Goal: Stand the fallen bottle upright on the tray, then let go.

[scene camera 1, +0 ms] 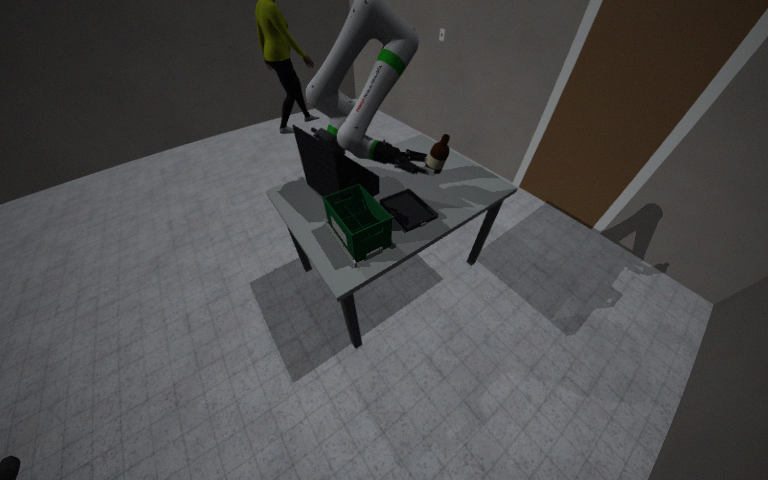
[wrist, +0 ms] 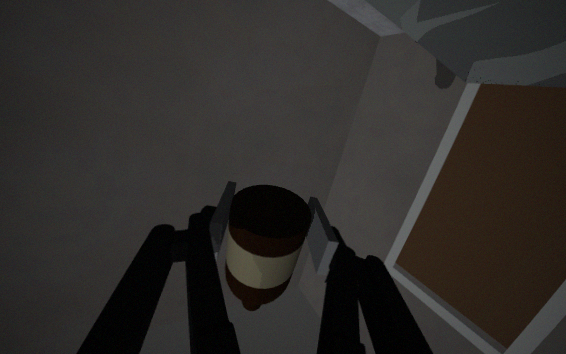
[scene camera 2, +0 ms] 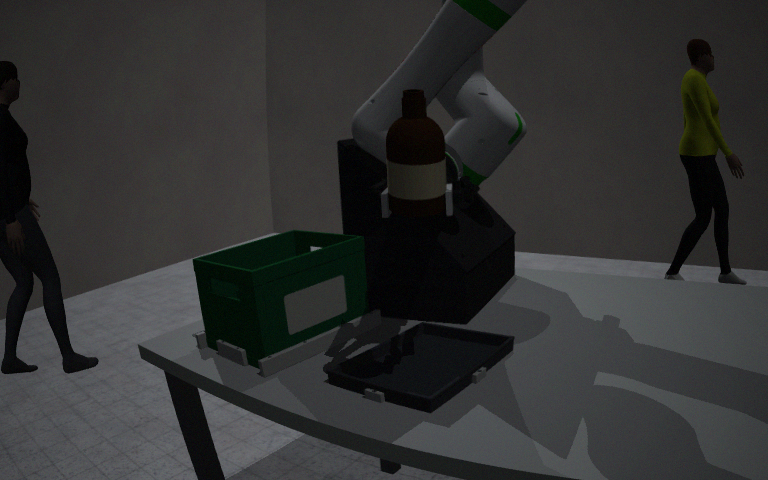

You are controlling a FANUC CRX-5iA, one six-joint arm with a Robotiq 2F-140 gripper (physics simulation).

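Places are measured from the arm's base along level axes (x right, y back, z down), in millimetres.
Where they show: gripper, fingertip midpoint: [scene camera 1: 437, 168] [wrist: 271, 203] [scene camera 2: 416, 204]; arm's base, origin of the base link: [scene camera 1: 331, 147].
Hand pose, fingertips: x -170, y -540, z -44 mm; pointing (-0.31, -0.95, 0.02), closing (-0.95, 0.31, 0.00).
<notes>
Things, the pixels of their top centre, and the offset from my fingertips. "pt": a spot on its surface instead. Level surfaces: height alone.
- brown bottle, middle of its top: [scene camera 2: 411, 89] [wrist: 247, 312] [scene camera 1: 442, 134] dz -149, dx -3, dy +3 mm
- black tray, surface spot: [scene camera 2: 407, 399] pt dz +264, dx +12, dy -31 mm
- green crate, middle of its top: [scene camera 2: 275, 247] [scene camera 1: 355, 206] dz +102, dx +340, dy +145 mm
- table, its level: dz +278 mm
The brown bottle [scene camera 1: 438, 152] [scene camera 2: 416, 144] [wrist: 262, 267] with a cream label is held in the air, neck up and about upright. In the wrist view its dark base faces the camera. My gripper [scene camera 1: 429, 164] [scene camera 2: 417, 202] [wrist: 271, 203] is shut on the bottle, with one pad on each side of its lower body, below or at the label's lower edge. The black tray [scene camera 1: 422, 222] [scene camera 2: 407, 399] lies flat on the table, well below the bottle, and has no bottle on it. The tray does not show in the wrist view.
A green crate [scene camera 1: 370, 240] [scene camera 2: 271, 311] stands beside the tray. A black block-like stand [scene camera 1: 322, 169] [scene camera 2: 419, 277] is behind them at the arm's base. A person in yellow [scene camera 1: 275, 33] [scene camera 2: 697, 118] and one in black [scene camera 2: 14, 164] are beyond the table [scene camera 2: 651, 316].
</notes>
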